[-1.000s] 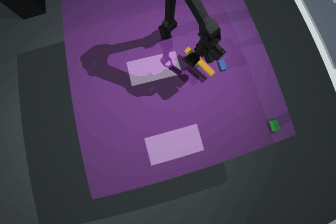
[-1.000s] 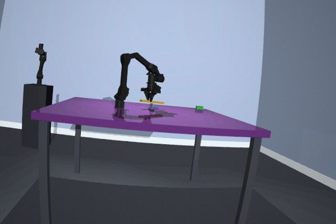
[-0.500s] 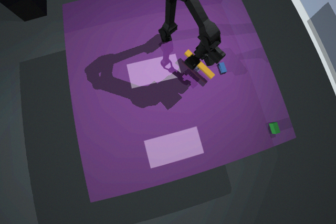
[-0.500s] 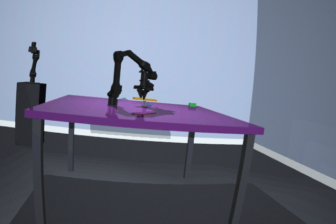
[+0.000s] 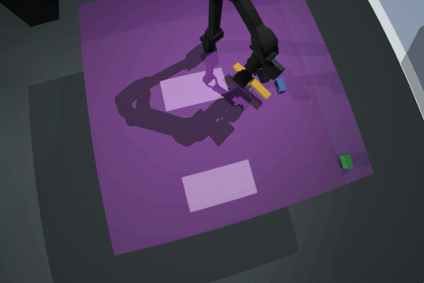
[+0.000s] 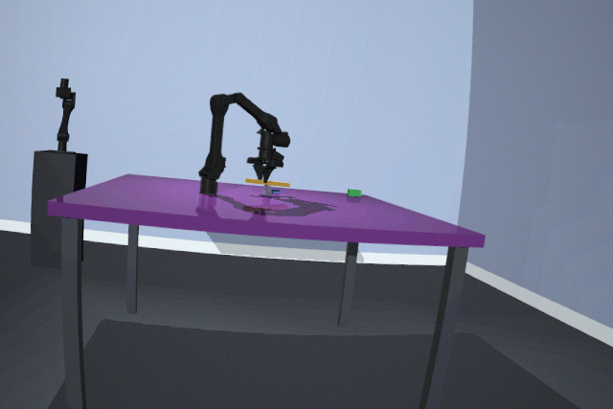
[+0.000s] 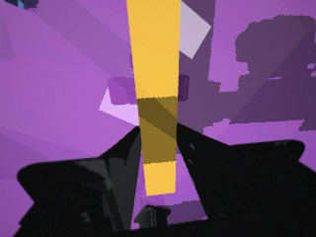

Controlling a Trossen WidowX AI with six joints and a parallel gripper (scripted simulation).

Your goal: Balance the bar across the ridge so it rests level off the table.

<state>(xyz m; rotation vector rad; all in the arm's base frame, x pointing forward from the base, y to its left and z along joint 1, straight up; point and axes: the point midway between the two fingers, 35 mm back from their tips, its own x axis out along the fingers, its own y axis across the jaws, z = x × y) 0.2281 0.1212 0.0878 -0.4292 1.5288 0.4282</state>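
Now: gripper tip 2 cm short of the grey ridge, 1 cm to the right of it and 1 cm above it. From my gripper tip the other things lie so: green block (51 cm ahead, 38 cm to the left, 4 cm below); then yellow bar (2 cm ahead, 1 cm to the left); then blue block (6 cm ahead, 17 cm to the left, 5 cm below).
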